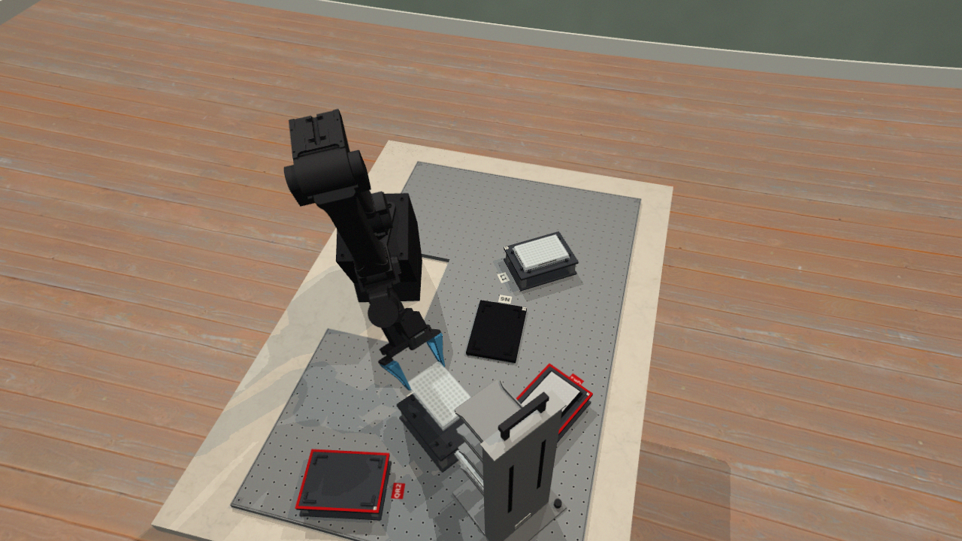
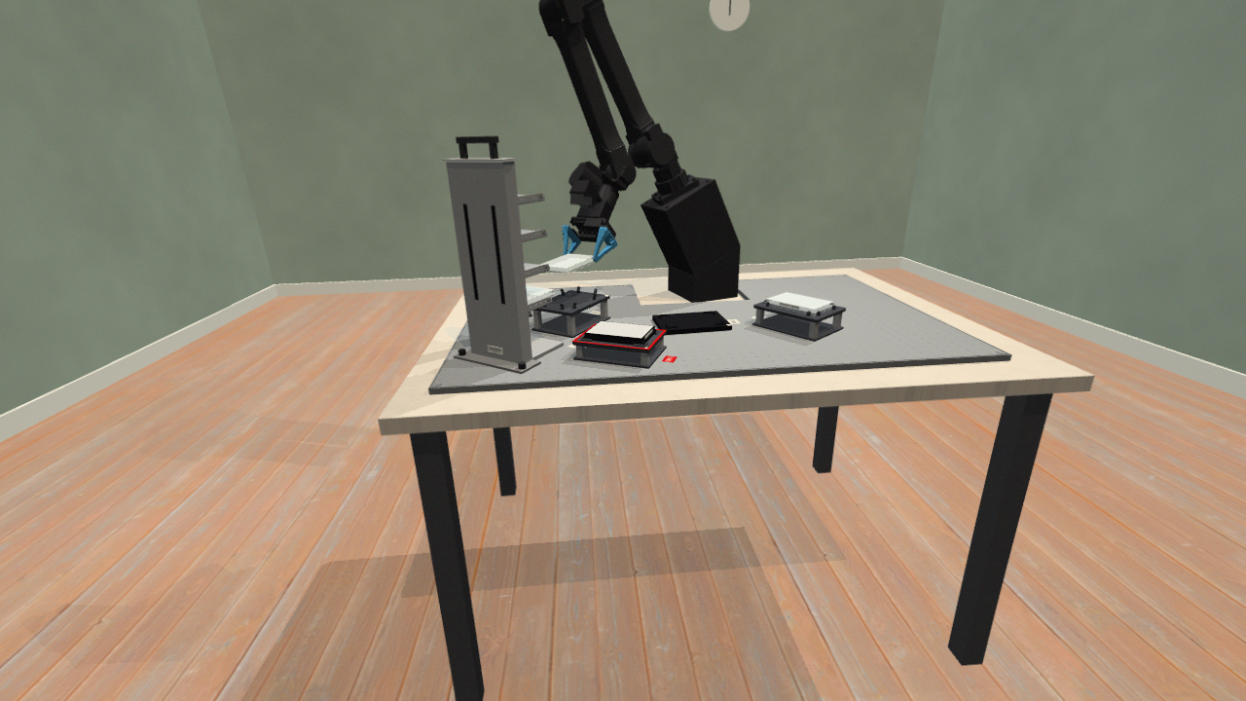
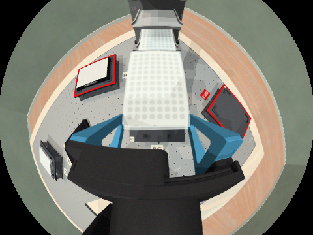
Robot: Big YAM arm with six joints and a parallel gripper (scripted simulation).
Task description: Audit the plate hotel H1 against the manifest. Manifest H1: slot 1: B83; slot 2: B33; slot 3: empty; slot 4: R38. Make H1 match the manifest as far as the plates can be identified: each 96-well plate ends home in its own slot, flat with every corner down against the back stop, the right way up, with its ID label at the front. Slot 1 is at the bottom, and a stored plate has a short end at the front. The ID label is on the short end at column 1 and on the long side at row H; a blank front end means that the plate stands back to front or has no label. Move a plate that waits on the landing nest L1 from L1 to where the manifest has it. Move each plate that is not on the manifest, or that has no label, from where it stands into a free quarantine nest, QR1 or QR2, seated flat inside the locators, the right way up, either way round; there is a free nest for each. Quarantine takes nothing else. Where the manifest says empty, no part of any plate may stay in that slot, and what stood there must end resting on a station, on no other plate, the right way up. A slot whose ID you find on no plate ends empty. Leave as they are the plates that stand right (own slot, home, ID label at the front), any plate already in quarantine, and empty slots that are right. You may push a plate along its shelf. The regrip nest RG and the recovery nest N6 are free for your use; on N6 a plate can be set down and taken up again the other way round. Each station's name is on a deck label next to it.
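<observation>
Right now my hand is 100 mm above the regrip nest RG, 30 mm to the left of it and 30 mm short of it. Round my hand: red-edged quarantine nest QR1: 260 mm ahead, 120 mm below, 40 mm to the left; then H1 deck label: 190 mm ahead, 160 mm below, 40 mm to the right; then red-edged quarantine nest QR2: 190 mm to the right, 130 mm behind, 120 mm below.
</observation>
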